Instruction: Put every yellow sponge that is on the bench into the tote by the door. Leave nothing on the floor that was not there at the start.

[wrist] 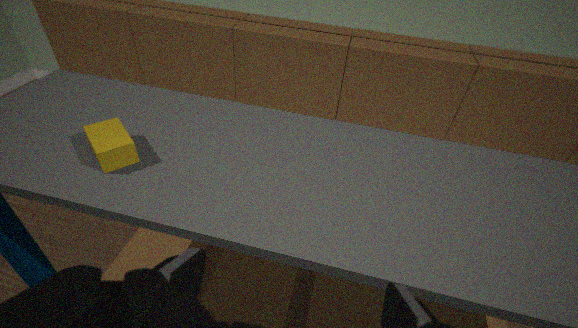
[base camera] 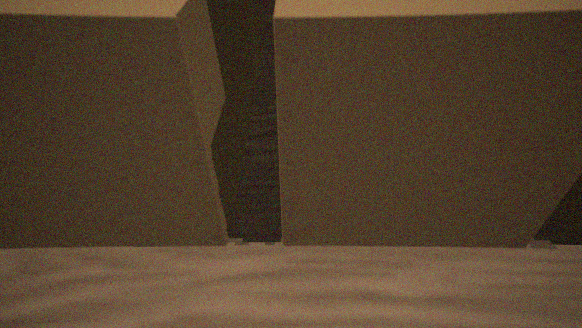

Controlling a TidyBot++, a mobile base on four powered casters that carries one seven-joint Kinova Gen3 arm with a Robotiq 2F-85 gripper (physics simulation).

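A yellow sponge (wrist: 112, 142), a block shape, lies on the grey bench top (wrist: 310, 190) towards its left end in the wrist view, with a dark shadow around it. My gripper (wrist: 292, 285) is open, its two fingers wide apart at the bottom of the wrist view, with no object between them. The fingers show in front of the bench's near edge, to the right of the sponge and nearer to the camera. The tote and the door do not show in either view.
A row of brown blocks (wrist: 285, 70) stands behind the bench, against a pale green wall (wrist: 400, 20). A blue bench leg (wrist: 25, 252) is at the lower left. In the base view, two large brown blocks (base camera: 100, 130) (base camera: 410, 130) stand close ahead on the wooden floor (base camera: 300, 290), a dark narrow gap between them.
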